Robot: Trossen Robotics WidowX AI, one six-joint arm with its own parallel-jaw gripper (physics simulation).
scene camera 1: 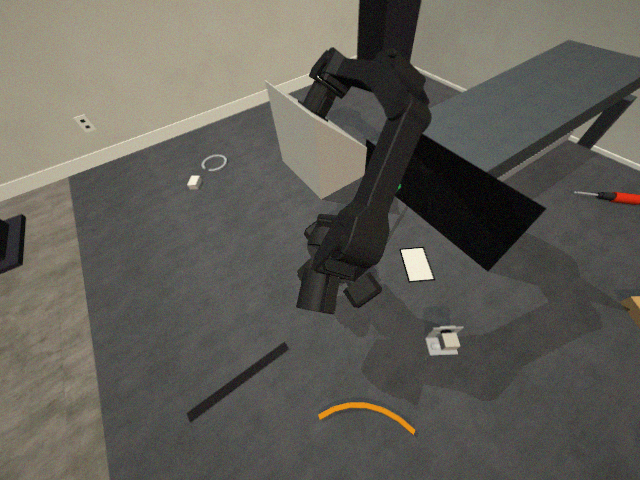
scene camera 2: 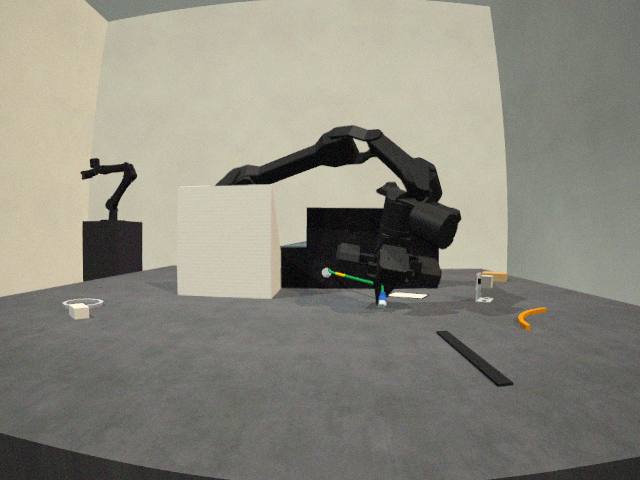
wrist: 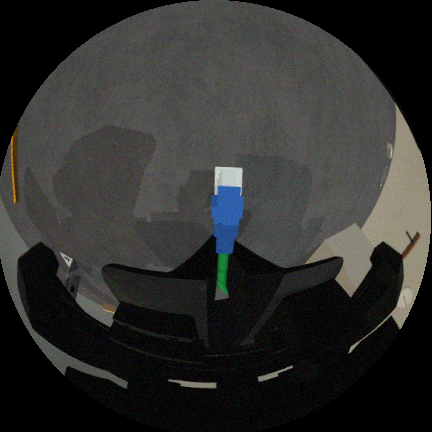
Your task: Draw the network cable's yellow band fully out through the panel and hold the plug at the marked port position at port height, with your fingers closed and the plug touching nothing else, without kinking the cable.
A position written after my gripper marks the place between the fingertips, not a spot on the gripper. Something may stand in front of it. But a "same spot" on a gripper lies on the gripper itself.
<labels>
my gripper: scene camera 1 348,266; scene camera 2; wrist
dark strip: scene camera 1; scene camera 2; not seen in the wrist view (out of frame)
same spot on my gripper: (scene camera 2: 370,267) = (wrist: 349,302)
same spot on dark strip: (scene camera 2: 489,371) = (scene camera 1: 205,403)
</labels>
